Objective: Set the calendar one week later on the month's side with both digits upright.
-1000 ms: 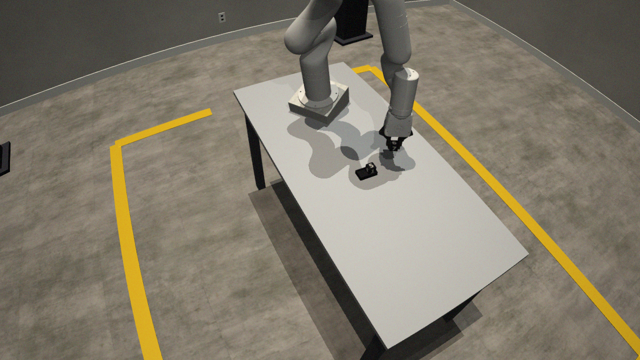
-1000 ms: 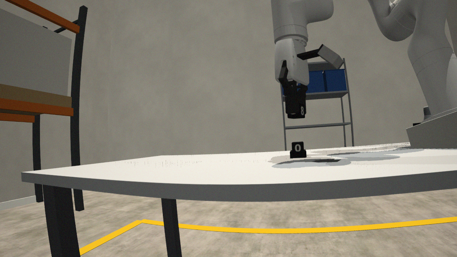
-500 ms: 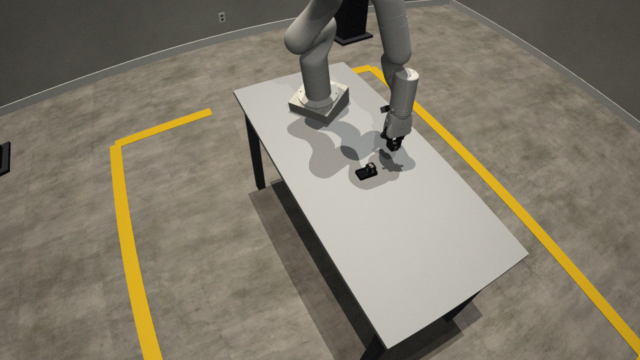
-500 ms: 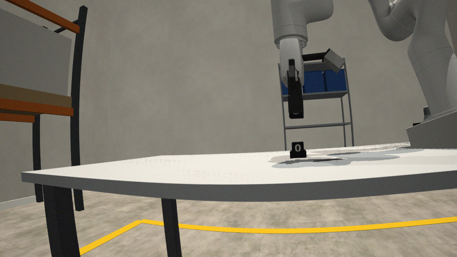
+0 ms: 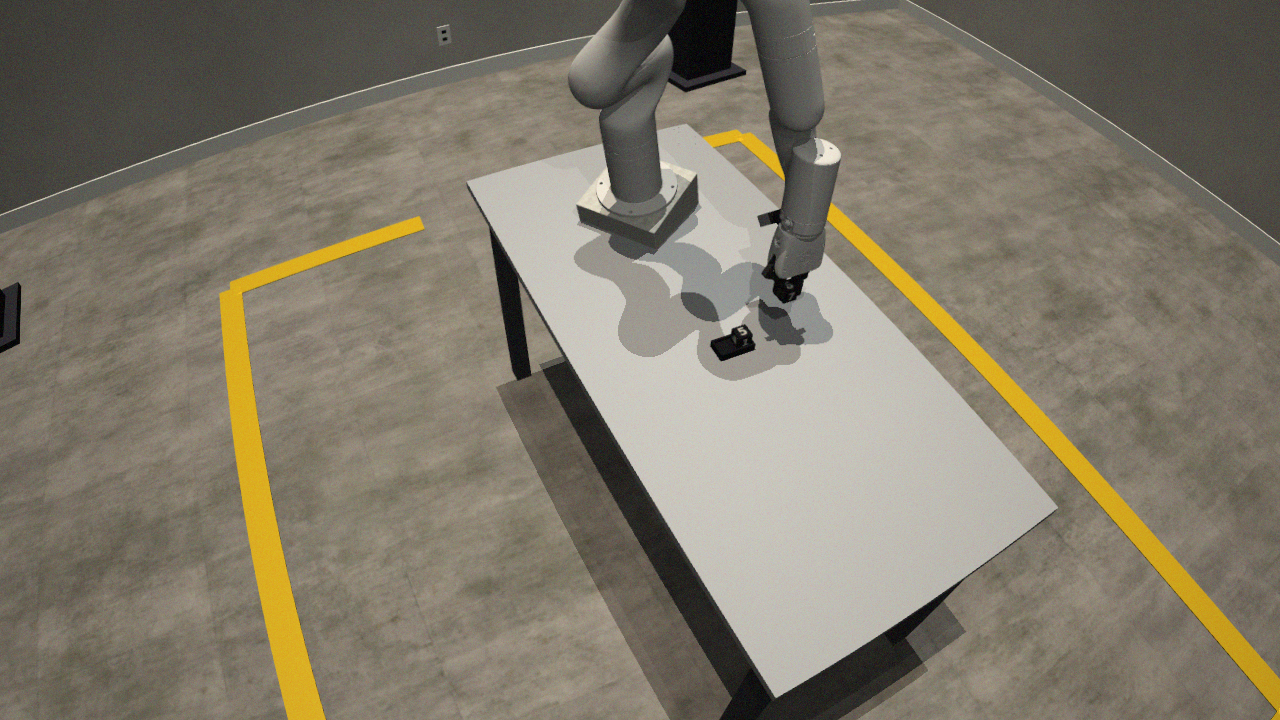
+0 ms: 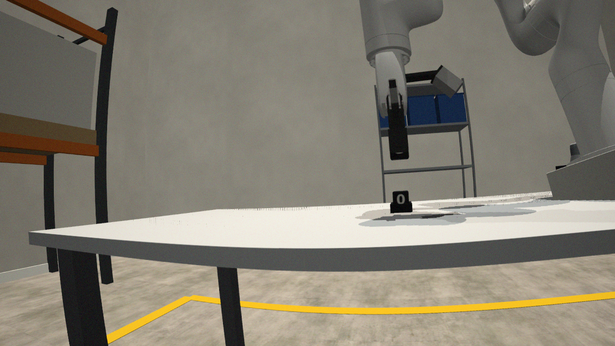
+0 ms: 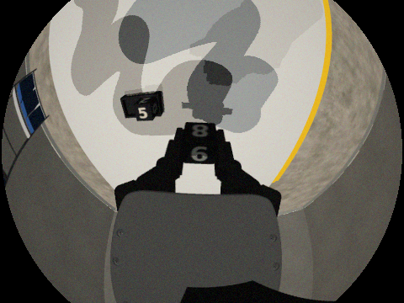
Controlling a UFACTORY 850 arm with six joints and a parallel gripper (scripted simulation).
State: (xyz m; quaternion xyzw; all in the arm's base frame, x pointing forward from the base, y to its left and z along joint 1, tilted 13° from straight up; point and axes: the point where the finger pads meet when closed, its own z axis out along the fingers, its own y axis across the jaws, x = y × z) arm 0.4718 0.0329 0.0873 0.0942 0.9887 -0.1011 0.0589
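My gripper is now 20 mm past the black tray, 110 mm to the left of it and 120 mm above it. From my hand the other things lie so: black cube: 10 mm below.
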